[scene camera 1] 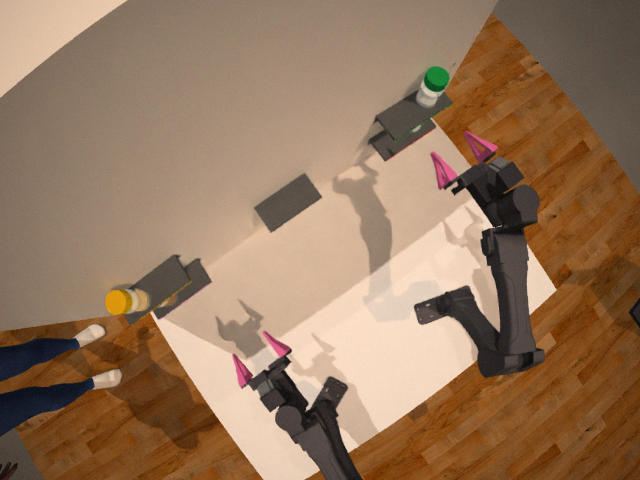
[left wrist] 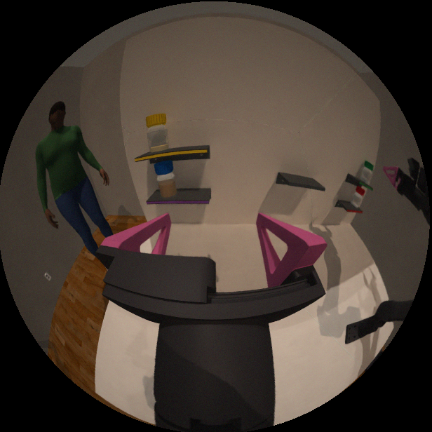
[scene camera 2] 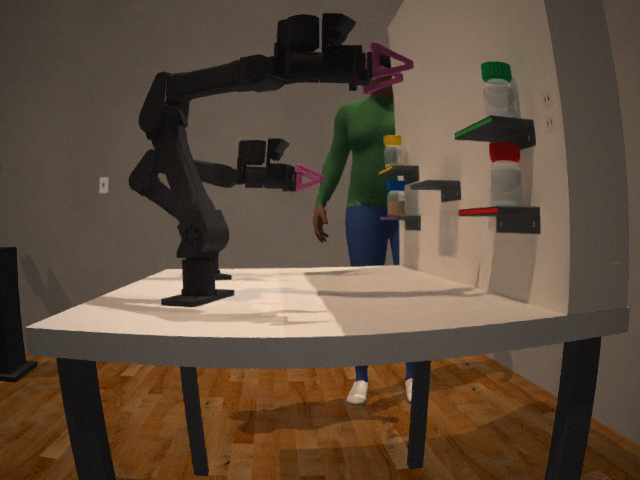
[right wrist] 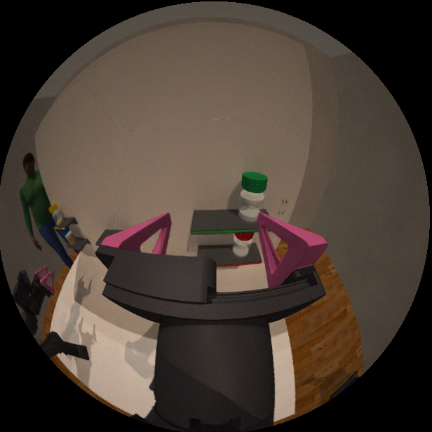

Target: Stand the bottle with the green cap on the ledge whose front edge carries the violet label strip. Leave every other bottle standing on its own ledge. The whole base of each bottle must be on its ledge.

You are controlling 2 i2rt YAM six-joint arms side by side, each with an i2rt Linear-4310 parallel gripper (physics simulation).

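Pixels of known places: left gripper, fingertip midpoint: (scene camera 1: 248, 343) (scene camera 2: 321, 179); right gripper, fingertip midpoint: (scene camera 1: 448, 141) (scene camera 2: 407, 71); left arm's base, origin of the base link: (scene camera 1: 323, 406); right arm's base, origin of the base link: (scene camera 1: 444, 305) (scene camera 2: 199, 299).
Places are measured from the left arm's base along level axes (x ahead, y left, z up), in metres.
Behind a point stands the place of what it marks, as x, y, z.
Note:
The bottle with the green cap (scene camera 1: 436, 79) @(0.189, -0.873, 0.402) (scene camera 2: 497, 95) @(0.166, -0.899, 0.340) (right wrist: 252, 199) stands upright on the upper ledge with the green strip (scene camera 1: 405, 118) @(0.213, -0.805, 0.297) (scene camera 2: 516, 125) @(0.167, -0.935, 0.285) (right wrist: 212, 220), toward its right end in the right wrist view. The violet-strip ledge (scene camera 1: 200, 273) (scene camera 2: 413, 223) (left wrist: 200, 195) holds a blue-capped bottle (scene camera 2: 395, 200) @(0.541, -0.116, 0.203) (left wrist: 166, 184) on its left part in the left wrist view. My left gripper (scene camera 1: 249, 344) @(0.282, -0.134, 0.253) (scene camera 2: 323, 178) @(0.282, -0.134, 0.253) (left wrist: 213, 217) is open and empty, out in front of that ledge. My right gripper (scene camera 1: 449, 143) @(0.104, -0.742, 0.400) (scene camera 2: 407, 71) @(0.104, -0.742, 0.400) (right wrist: 213, 217) is open and empty, in front of the green-capped bottle's ledge.
A yellow-capped bottle (scene camera 1: 119, 302) @(0.550, -0.096, 0.402) (scene camera 2: 392, 150) @(0.540, -0.111, 0.353) (left wrist: 157, 135) stands on the yellow-strip ledge (left wrist: 192, 151) above the violet one. A red-capped bottle (scene camera 2: 505, 180) @(0.170, -0.898, 0.199) stands on the red-strip ledge (scene camera 2: 517, 212) @(0.155, -0.934, 0.148) below the green one. A bare ledge (scene camera 1: 287, 202) @(0.375, -0.484, 0.227) (left wrist: 300, 181) is between the pairs.

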